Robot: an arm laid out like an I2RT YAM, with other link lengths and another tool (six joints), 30 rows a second.
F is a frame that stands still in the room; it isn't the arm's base.
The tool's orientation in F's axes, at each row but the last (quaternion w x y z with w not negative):
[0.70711, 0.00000, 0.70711, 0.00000]
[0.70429, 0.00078, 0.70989, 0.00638]
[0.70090, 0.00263, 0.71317, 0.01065]
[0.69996, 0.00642, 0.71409, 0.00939]
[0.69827, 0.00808, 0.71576, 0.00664]
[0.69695, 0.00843, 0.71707, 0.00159]
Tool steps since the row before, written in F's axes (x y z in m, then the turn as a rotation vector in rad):
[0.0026, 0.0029, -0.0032, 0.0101, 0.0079, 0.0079]
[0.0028, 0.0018, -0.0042, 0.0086, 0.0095, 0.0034]
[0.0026, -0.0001, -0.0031, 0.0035, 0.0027, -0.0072]
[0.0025, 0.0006, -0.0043, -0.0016, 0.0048, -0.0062]
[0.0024, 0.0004, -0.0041, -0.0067, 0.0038, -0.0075]
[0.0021, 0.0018, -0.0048, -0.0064, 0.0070, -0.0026]
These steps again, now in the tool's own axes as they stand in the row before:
[0.0032, 0.0029, 0.0026, -0.0079, 0.0079, 0.0101]
[0.0042, 0.0017, 0.0028, -0.0034, 0.0095, 0.0086]
[0.0031, -0.0002, 0.0027, 0.0072, 0.0025, 0.0037]
[0.0043, 0.0005, 0.0026, 0.0063, 0.0047, -0.0015]
[0.0040, 0.0003, 0.0025, 0.0077, 0.0036, -0.0065]
[0.0048, 0.0018, 0.0022, 0.0029, 0.0069, -0.0064]

